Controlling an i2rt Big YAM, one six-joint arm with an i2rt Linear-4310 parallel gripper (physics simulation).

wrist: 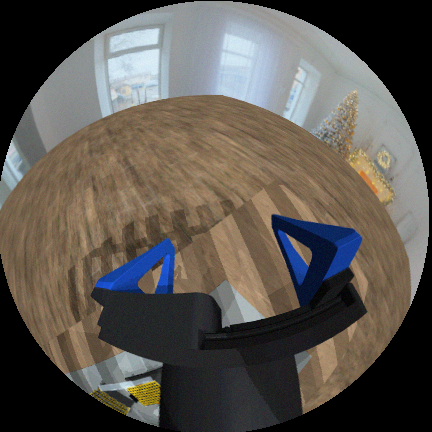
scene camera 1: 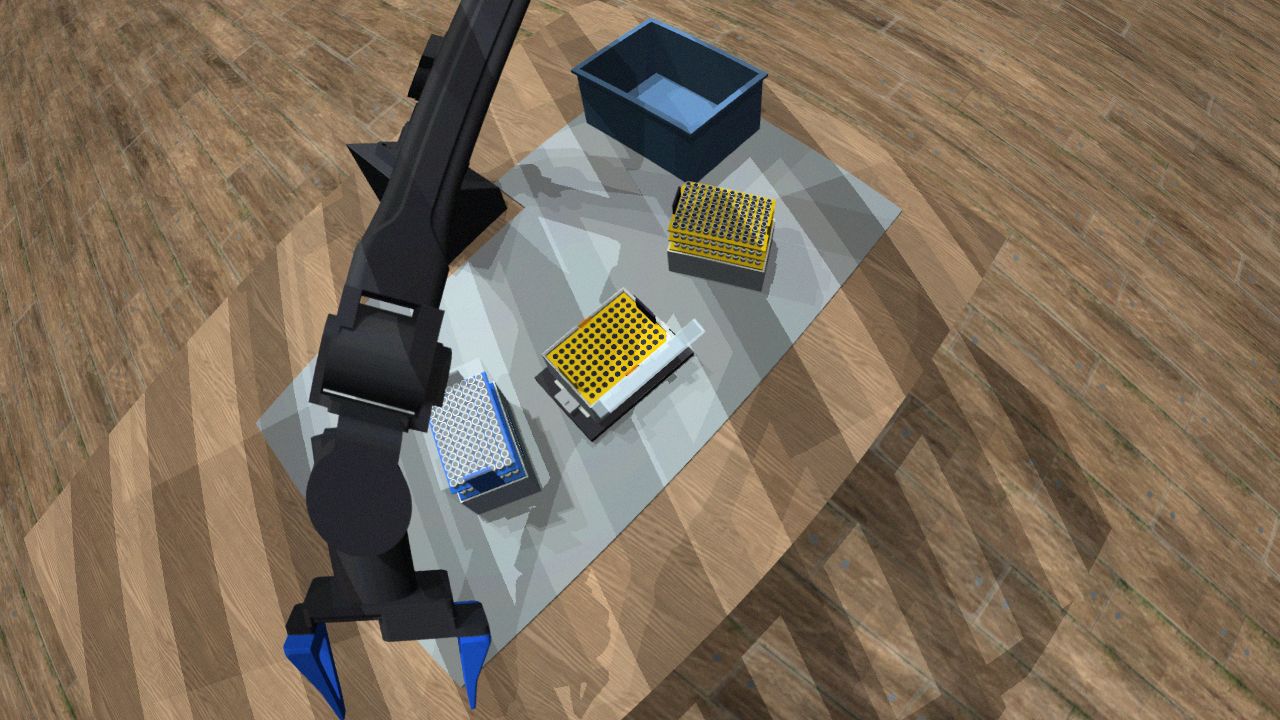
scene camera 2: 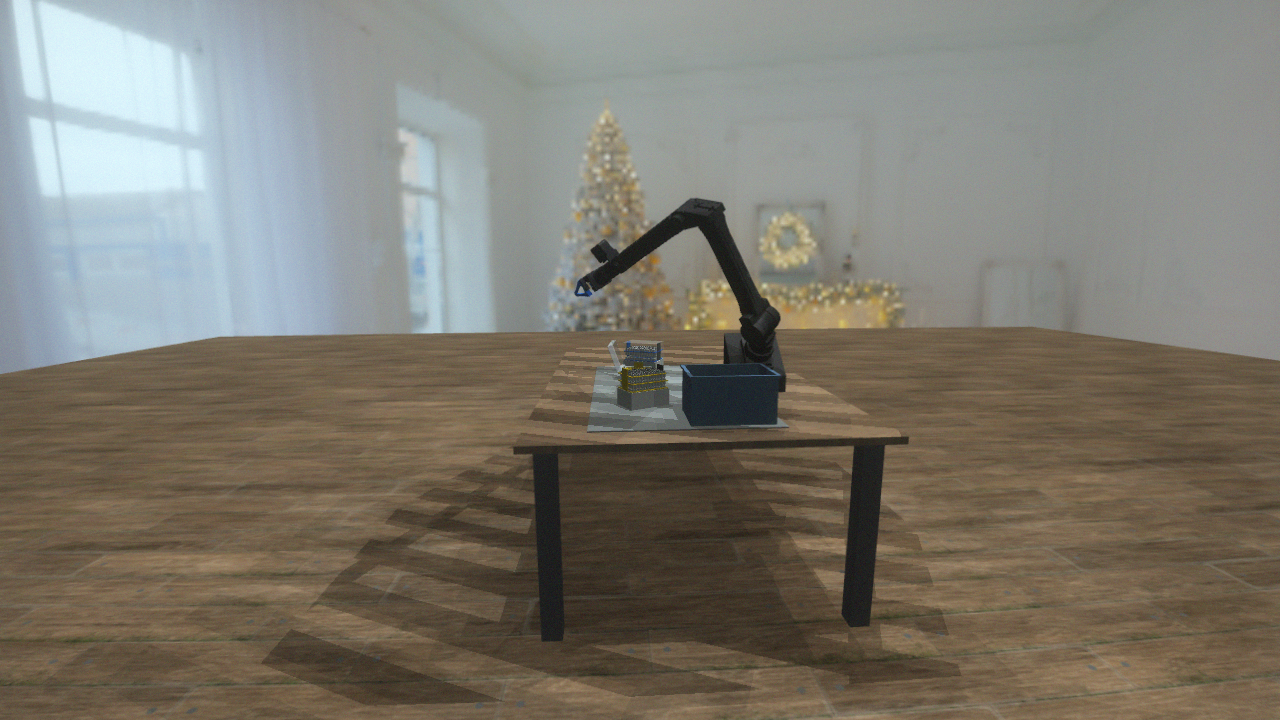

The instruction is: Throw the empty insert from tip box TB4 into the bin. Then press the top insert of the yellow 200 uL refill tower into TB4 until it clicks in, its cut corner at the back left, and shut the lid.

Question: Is my gripper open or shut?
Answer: Open.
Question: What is my gripper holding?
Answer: Nothing.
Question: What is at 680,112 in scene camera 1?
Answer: A blue bin.
